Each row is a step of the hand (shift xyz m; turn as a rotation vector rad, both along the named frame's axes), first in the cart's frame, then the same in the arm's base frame.
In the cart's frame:
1: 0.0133 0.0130 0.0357 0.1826 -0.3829 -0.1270
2: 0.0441 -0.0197 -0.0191 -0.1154 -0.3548 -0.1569
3: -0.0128 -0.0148 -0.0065 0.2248 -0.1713 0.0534
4: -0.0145 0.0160 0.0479 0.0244 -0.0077 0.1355
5: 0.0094 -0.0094 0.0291 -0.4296 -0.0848 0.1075
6: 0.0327 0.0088 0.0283 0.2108 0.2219 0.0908
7: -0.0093 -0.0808 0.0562 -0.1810 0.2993 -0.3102
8: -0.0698 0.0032 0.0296 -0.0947 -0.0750 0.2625
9: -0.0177 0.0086 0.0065 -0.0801 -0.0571 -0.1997
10: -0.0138 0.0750 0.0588 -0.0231 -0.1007 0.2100
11: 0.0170 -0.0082 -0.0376 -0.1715 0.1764 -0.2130
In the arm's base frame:
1: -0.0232 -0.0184 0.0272 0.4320 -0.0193 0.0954
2: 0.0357 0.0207 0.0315 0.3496 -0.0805 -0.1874
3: 0.0127 -0.0060 -0.0151 0.1808 -0.0507 0.2179
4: -0.0375 -0.0361 0.0069 -0.0443 -0.1057 0.0766
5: -0.0018 -0.0250 0.0198 -0.0721 -0.2706 -0.3534
6: -0.0119 -0.0079 0.0418 -0.1829 0.1023 0.2408
7: 0.0451 -0.0874 0.0100 -0.1749 0.3353 -0.2749
8: -0.0317 -0.0457 -0.0516 -0.0667 -0.2807 0.0156
9: -0.0144 -0.0070 -0.0131 0.1149 0.1084 -0.1568
10: -0.0937 -0.0165 0.0151 -0.0053 -0.2266 0.0584
11: 0.0270 0.0323 -0.0001 -0.1057 0.2006 -0.2334

